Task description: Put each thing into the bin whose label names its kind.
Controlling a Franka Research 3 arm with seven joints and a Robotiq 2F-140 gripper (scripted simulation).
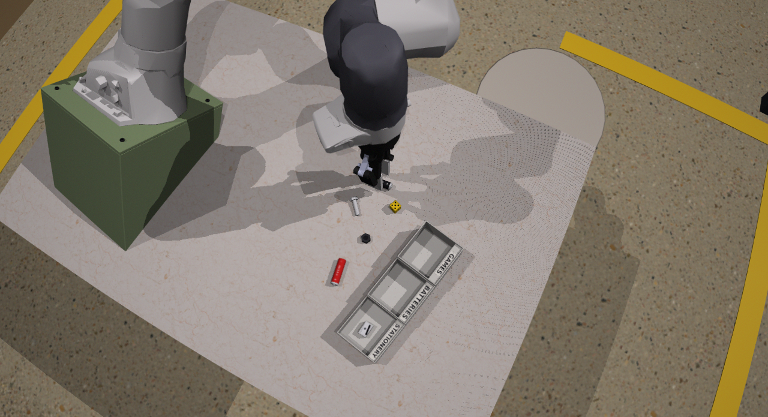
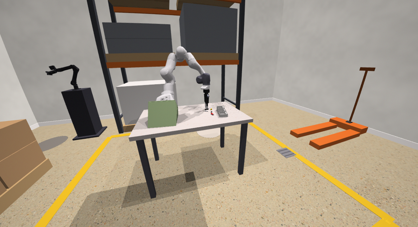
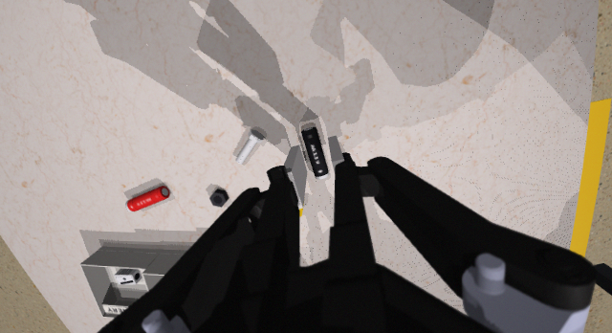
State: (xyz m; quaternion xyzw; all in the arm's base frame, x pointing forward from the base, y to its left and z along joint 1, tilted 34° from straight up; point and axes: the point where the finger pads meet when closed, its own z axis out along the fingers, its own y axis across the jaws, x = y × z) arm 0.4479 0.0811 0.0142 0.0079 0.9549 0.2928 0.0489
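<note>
Right now my hand is 4 cm above the black battery. The rest, counted from my hand: black nut 2 cm ahead, 11 cm to the right, 5 cm below; silver bolt 2 cm behind, 6 cm to the right, 5 cm below; yellow die 5 cm ahead, 3 cm to the right, 4 cm below.
</note>
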